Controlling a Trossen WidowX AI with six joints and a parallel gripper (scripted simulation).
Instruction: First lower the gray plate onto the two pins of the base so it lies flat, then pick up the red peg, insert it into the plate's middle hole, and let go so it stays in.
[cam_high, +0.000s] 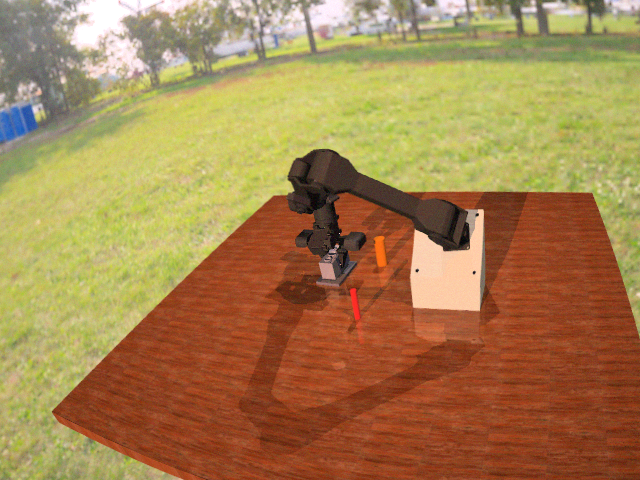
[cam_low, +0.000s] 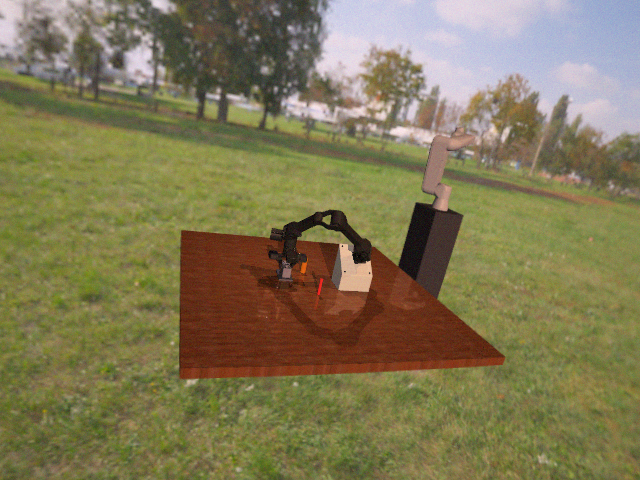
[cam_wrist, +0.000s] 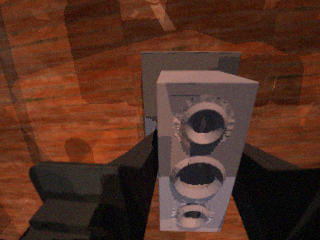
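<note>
Right now my gripper tip is 3 cm below the gray plate. Round my gripper tip: red peg 12 cm behind, 19 cm to the left, 2 cm above; then orange cylinder 12 cm behind, 6 cm to the right, 2 cm above; then base 1 cm below.
</note>
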